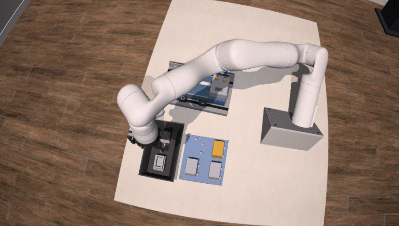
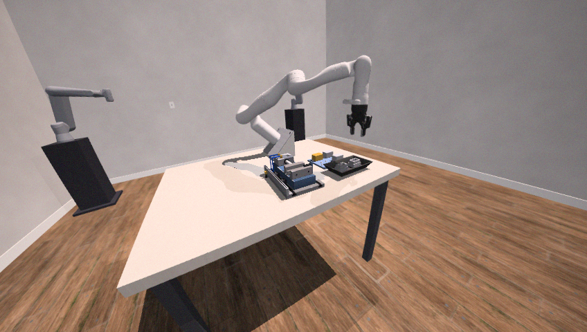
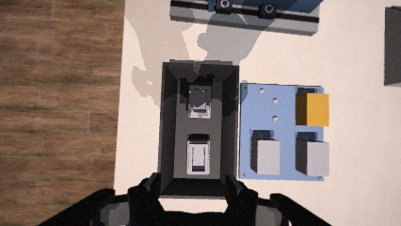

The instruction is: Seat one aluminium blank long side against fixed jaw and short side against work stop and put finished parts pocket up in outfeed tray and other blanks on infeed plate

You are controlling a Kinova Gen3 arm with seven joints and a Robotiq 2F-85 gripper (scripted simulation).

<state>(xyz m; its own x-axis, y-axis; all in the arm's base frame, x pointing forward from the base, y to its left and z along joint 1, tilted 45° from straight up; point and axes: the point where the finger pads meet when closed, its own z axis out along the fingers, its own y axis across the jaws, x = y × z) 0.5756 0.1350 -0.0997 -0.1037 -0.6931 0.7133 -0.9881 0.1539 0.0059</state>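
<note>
The brass blank lies 23 cm behind my hand, 7 cm to the right of it and 17 cm below it. From my hand the other things lie so: white rod (15 cm behind, 33 cm to the right, 12 cm below); hose block (22 cm behind, 32 cm to the right, 12 cm below); blue vise (13 cm behind, 33 cm to the right, 16 cm below).
</note>
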